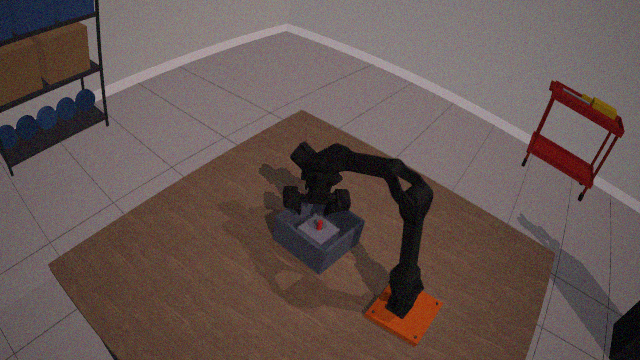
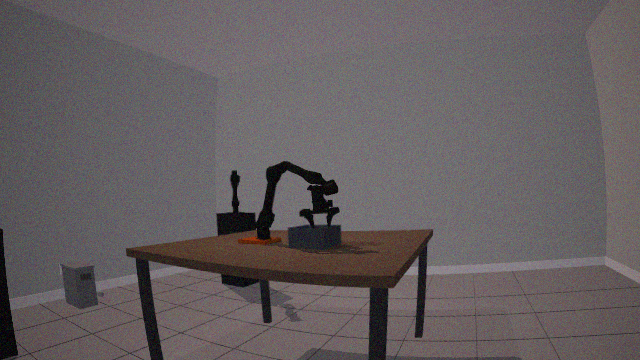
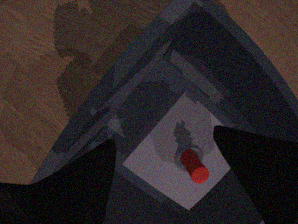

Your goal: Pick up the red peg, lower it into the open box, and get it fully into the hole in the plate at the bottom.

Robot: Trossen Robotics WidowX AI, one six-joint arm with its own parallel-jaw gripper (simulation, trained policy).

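My gripper (image 1: 311, 214), (image 3: 165, 138). Plate (image 1: 328, 234), (image 3: 183, 123). Image 2 misses the plate, hidden by a grey box.
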